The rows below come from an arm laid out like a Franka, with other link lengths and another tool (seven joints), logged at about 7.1 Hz.
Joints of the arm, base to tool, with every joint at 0 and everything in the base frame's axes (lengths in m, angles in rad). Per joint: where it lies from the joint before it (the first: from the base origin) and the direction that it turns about. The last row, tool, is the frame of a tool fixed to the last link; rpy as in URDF.
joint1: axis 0 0 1 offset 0 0 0.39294
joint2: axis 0 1 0 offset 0 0 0
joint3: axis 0 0 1 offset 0 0 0.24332
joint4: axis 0 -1 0 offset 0.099 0 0
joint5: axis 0 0 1 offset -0.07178 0 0.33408
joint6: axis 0 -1 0 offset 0 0 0
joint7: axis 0 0 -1 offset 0.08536 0 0
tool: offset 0.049 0.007 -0.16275 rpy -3.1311 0 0.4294
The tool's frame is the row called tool.
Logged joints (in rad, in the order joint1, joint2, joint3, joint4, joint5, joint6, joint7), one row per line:
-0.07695, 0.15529, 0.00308, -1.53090, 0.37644, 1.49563, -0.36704
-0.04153, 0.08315, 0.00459, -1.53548, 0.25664, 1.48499, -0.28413
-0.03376, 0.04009, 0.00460, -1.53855, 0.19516, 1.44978, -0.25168
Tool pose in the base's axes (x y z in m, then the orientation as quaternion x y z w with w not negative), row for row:
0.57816, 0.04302, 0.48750, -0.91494, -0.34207, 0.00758, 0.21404
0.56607, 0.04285, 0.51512, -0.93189, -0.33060, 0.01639, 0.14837
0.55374, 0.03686, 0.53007, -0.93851, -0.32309, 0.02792, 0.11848
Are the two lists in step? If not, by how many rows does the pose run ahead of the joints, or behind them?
They are in step.
